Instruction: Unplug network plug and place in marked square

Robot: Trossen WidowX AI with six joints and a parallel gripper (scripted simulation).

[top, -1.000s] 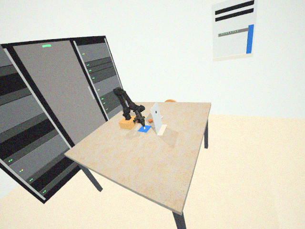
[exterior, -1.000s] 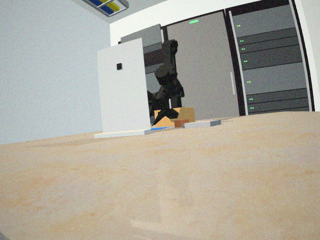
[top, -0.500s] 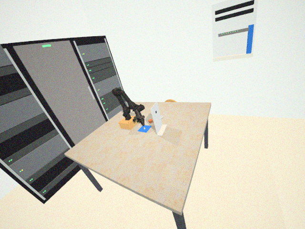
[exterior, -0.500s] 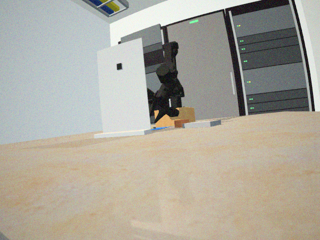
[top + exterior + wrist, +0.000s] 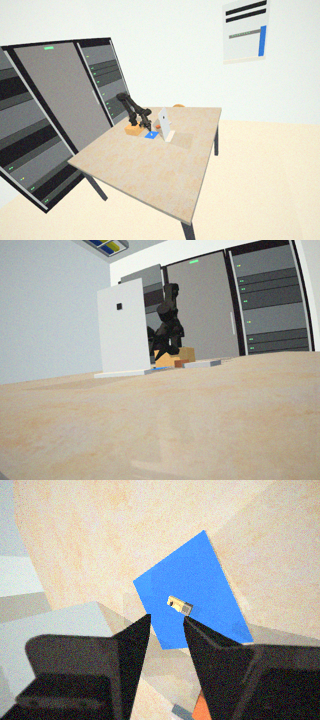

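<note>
The network plug is 10 mm to the right of my gripper tip and 40 mm below it. From my gripper tip the other things lie so: blue marked square: 10 mm ahead, 10 mm to the right, 40 mm below; white upright panel: 200 mm ahead, 20 mm to the right, 90 mm above; flat grey slab: 100 mm ahead, 210 mm to the left, 40 mm below.
</note>
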